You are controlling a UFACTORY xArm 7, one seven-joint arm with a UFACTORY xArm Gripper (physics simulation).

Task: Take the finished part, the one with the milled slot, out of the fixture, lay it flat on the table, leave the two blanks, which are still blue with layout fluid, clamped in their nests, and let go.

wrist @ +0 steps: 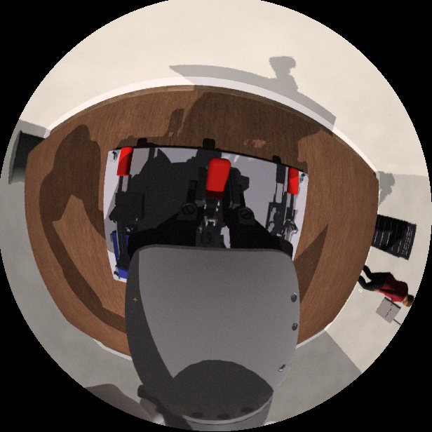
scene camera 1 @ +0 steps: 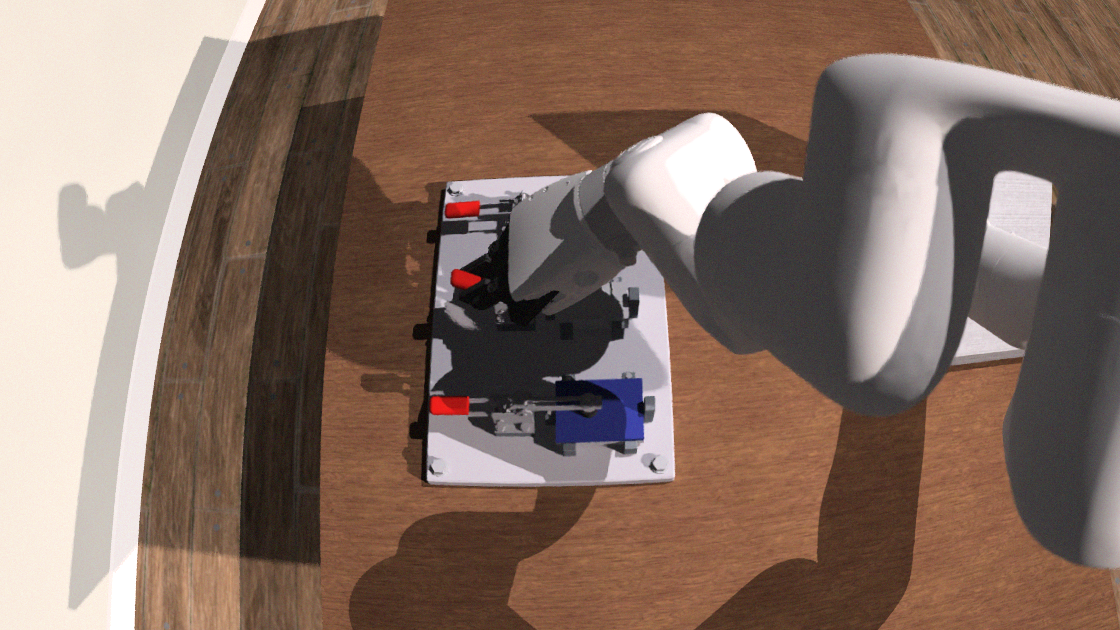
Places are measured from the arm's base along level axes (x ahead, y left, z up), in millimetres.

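Pixels of known places: gripper, fingertip midpoint: (scene camera 1: 470, 289).
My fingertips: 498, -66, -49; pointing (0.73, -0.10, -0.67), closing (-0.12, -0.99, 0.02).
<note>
Behind a point stands the place of what it marks, as x, y, z.
My gripper (scene camera 1: 479, 285) {498, -66, -49} (wrist: 214, 179) is shut on the red handle (scene camera 1: 463, 278) {502, -65, -25} (wrist: 218, 169) of the middle toggle clamp, with a dark finger on each side of it. The handle stands raised over the white fixture plate (scene camera 1: 509, 469) {488, 99, -102} (wrist: 256, 174). The middle nest lies in shadow partly behind the gripper in the scene view; the slotted part cannot be made out there. One blue blank (scene camera 1: 606, 429) {395, 80, -81} (wrist: 116, 244) sits in the near nest, under its clamp arm. The other blank is hidden behind the arm.
Two more red clamp handles stand on the plate, a near one (scene camera 1: 449, 405) {532, 43, -61} (wrist: 125, 161) and a far one (scene camera 1: 462, 209) {501, -174, -66} (wrist: 293, 181). Bolt heads mark the plate corners. The wooden table (scene camera 1: 751, 501) {264, 173, -117} (wrist: 345, 210) surrounds the plate. The robot's arm covers the right side in the scene view.
</note>
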